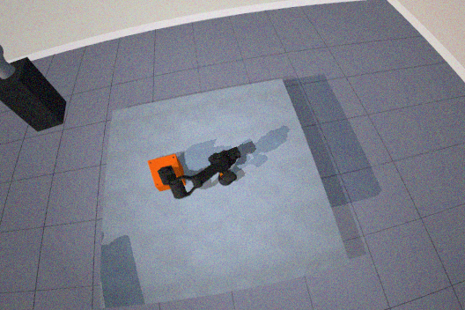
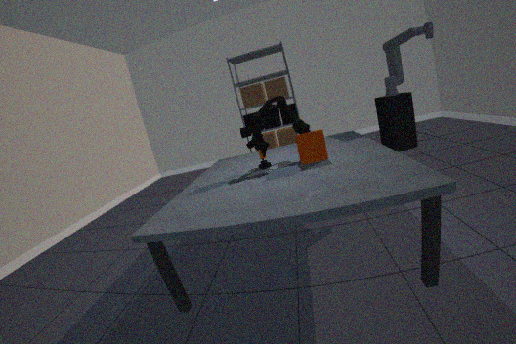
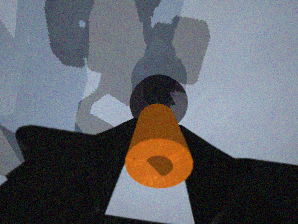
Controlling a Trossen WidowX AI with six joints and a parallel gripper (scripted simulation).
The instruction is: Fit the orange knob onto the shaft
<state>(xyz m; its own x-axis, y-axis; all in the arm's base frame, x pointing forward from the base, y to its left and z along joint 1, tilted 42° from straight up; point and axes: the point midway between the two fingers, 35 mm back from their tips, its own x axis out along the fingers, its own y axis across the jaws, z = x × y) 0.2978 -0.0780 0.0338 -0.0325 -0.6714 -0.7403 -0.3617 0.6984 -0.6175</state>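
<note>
The orange knob is 20 mm above my gripper tip. From my gripper tip the other things lie so: dark round pedestal 10 mm ahead, 40 mm below.
</note>
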